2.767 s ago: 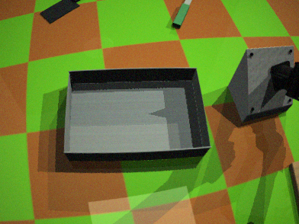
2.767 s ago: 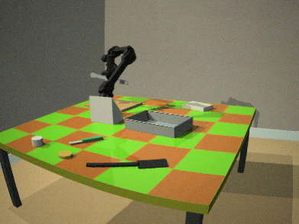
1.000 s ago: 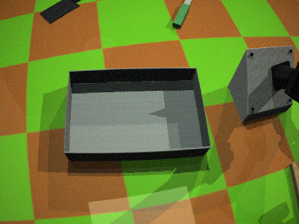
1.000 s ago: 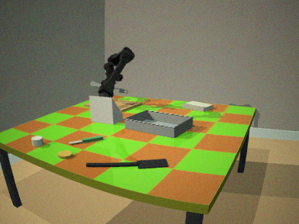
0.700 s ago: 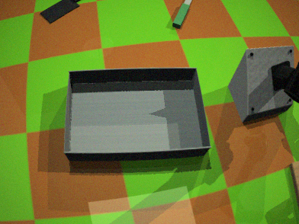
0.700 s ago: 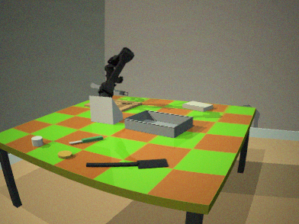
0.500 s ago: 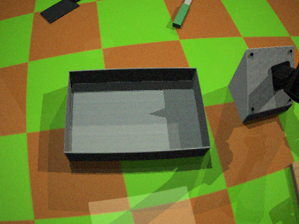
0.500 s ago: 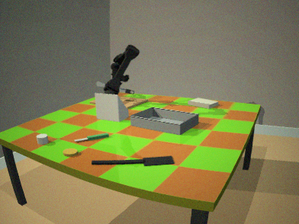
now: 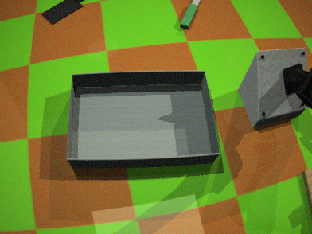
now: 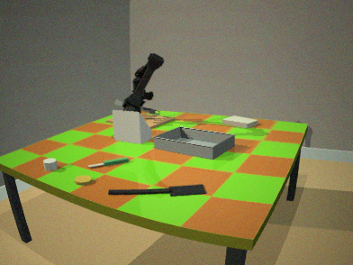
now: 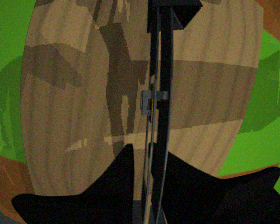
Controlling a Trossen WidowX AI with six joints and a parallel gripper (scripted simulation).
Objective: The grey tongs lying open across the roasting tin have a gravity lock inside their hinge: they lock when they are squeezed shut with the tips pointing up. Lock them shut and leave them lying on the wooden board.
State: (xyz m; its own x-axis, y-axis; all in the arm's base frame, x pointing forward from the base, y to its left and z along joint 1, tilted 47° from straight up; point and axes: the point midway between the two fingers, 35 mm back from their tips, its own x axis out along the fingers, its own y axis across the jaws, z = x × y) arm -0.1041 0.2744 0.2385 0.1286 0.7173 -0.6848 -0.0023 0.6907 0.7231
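Right now my gripper tip is 4 cm above the wooden board. The rest, counted from my gripper tip: grey roasting tin (47 cm ahead, 41 cm to the right, 2 cm below); yellow disc (20 cm ahead, 92 cm to the right, 4 cm below); pale flat board (60 cm ahead, 6 cm to the left, 3 cm below).
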